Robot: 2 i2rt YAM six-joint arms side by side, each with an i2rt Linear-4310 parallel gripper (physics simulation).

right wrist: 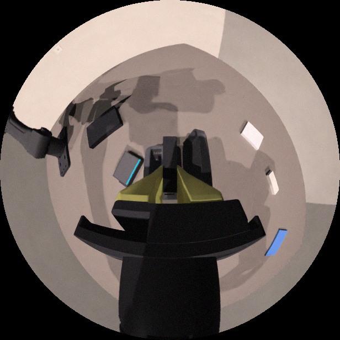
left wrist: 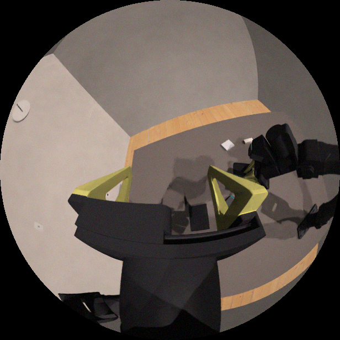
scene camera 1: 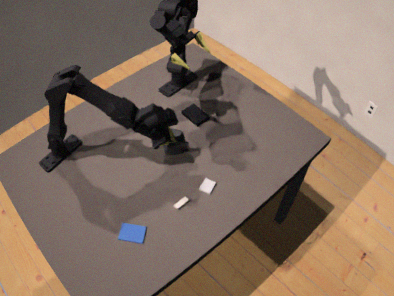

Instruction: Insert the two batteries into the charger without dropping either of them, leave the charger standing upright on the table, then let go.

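Pixels of known places: left gripper, fingertip midpoint: (scene camera 1: 199, 60); right gripper, fingertip midpoint: (scene camera 1: 175, 141); left arm's base, origin of the base link: (scene camera 1: 178, 83); right arm's base, origin of the base link: (scene camera 1: 60, 153).
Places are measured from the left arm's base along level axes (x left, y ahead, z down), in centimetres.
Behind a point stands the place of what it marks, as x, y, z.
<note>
My right gripper (scene camera 1: 170, 136) {-29.7, 27.8, -6.9} (left wrist: 242, 176) (right wrist: 169, 169) is shut on a dark battery, which shows end-on between its fingertips in the right wrist view. The held battery (right wrist: 170, 150) is right over the dark charger (scene camera 1: 175, 151) {-30.9, 28.7, -2.6} (right wrist: 197, 160), hiding part of it; how deep it sits in a bay cannot be told. The charger's slotted part shows left of the battery. Another battery (right wrist: 127, 168), dark with a cyan stripe, lies on the table left of the charger in the right wrist view. My left gripper (scene camera 1: 198, 60) {-12.5, 23.7, -33.5} (left wrist: 169, 169) is open and empty, high above the table.
A black flat box (scene camera 1: 195, 114) {-10.4, 20.4, -1.5} (left wrist: 199, 218) (right wrist: 105, 127) lies near the left arm's base. A white square block (scene camera 1: 208, 185) {-32.9, 47.4, -0.7} (left wrist: 228, 145) (right wrist: 252, 135), a small white bar (scene camera 1: 181, 202) {-45.0, 45.3, -1.0} (left wrist: 248, 141) (right wrist: 273, 183) and a blue pad (scene camera 1: 132, 233) {-65.5, 41.6, -0.6} (right wrist: 276, 243) lie on the table (scene camera 1: 240, 195) {-28.0, 58.6, 0.0}.
</note>
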